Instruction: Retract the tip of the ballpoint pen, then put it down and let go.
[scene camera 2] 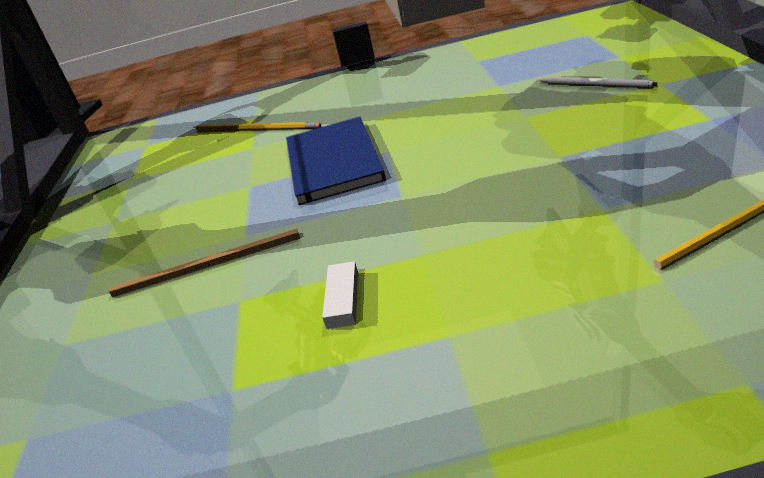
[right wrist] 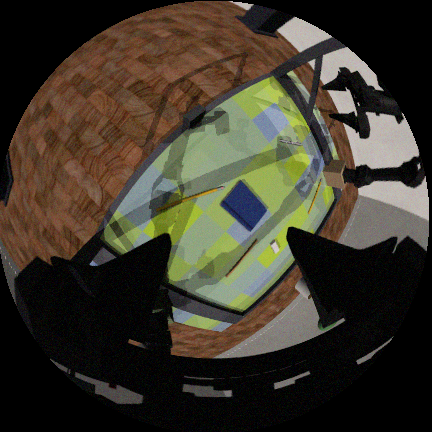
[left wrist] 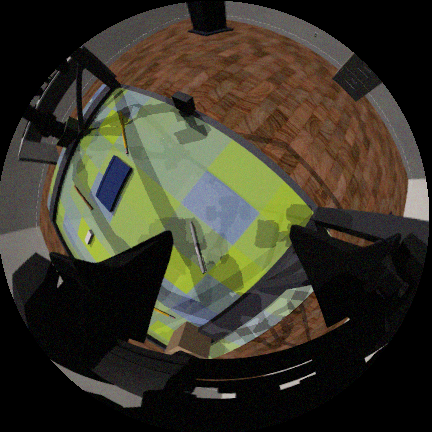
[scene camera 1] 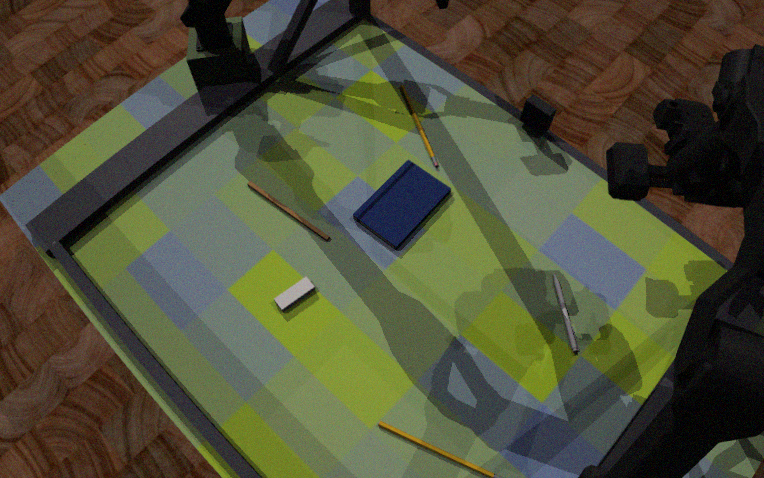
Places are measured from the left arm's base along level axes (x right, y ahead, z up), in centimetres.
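Where they show: left gripper, fingertip midpoint: (right wrist: 325, 100) (left wrist: 233, 233) (scene camera 1: 653, 195); right gripper, fingertip midpoint: (right wrist: 230, 236); left arm's base, link origin: (right wrist: 344, 174); right arm's base, link origin: (right wrist: 155, 317) (left wrist: 61, 130) (scene camera 1: 214, 37).
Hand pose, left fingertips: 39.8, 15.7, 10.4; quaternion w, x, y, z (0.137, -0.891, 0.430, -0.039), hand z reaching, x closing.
Observation:
Things, the pixels of their top centre, and the offset from my left fingertips, as dx, dy, dz.
- slim grey ballpoint pen, top centre: (scene camera 2: 595, 77) (scene camera 1: 566, 311) (left wrist: 196, 249) (right wrist: 292, 141) -10.9, +0.6, -19.9
- dark blue notebook, top centre: (scene camera 2: 330, 152) (scene camera 1: 402, 201) (right wrist: 245, 207) (left wrist: 109, 182) -12.3, +31.4, -19.7
- brown stick, top centre: (scene camera 2: 203, 259) (scene camera 1: 286, 209) (right wrist: 241, 259) -25.3, +44.8, -20.2
- white eraser, top centre: (scene camera 2: 339, 288) (scene camera 1: 294, 292) (left wrist: 87, 237) -35.0, +33.4, -19.7
The slim grey ballpoint pen (scene camera 1: 565, 315) (scene camera 2: 598, 82) (left wrist: 198, 246) (right wrist: 291, 142) lies flat on the checkered table top, at the right in both scene views. Its pointed end faces the back in scene camera 1, and its clicker end faces the front; whether the tip is out is too small to tell. My left gripper (left wrist: 233, 233) is open and empty, above the table, with the pen showing between its fingers in the left wrist view. My right gripper (right wrist: 230, 236) is open and empty, high above the far left side. The left gripper also shows at the right in the right wrist view.
A dark blue notebook (scene camera 1: 403, 204) (scene camera 2: 336, 159) lies mid-table. A yellow pencil (scene camera 1: 419, 128) lies behind it, another yellow pencil (scene camera 1: 436, 449) at the front. A brown stick (scene camera 1: 289, 211) and a white eraser (scene camera 1: 294, 293) lie left. A dark frame (scene camera 1: 152, 126) edges the table.

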